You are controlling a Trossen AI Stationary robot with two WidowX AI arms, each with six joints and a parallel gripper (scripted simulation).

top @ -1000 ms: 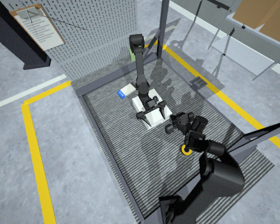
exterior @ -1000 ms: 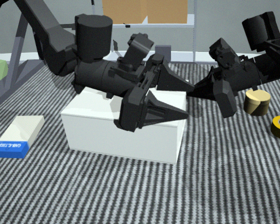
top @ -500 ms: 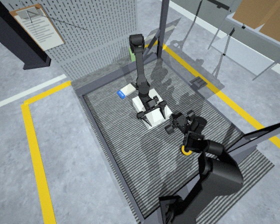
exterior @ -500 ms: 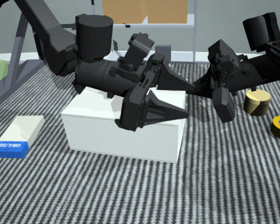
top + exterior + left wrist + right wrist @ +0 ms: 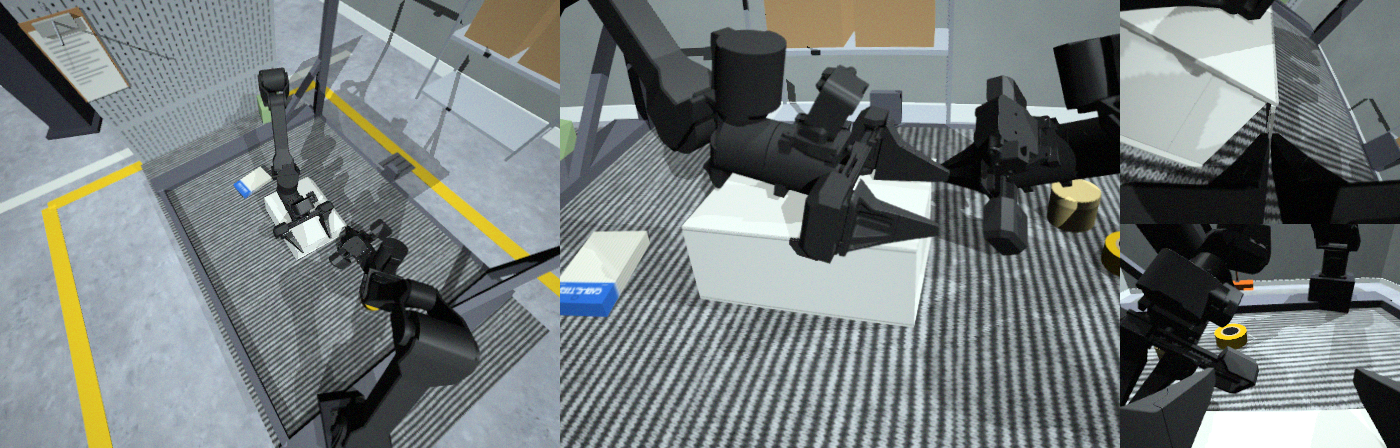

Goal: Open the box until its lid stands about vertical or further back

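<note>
Right now the tan cylinder is 7 cm behind my left hand, 11 cm to the left of it and 4 cm below it. From my left hand the other things lie so: yellow tape roll (2 cm behind, 19 cm to the left, 6 cm below).
</note>
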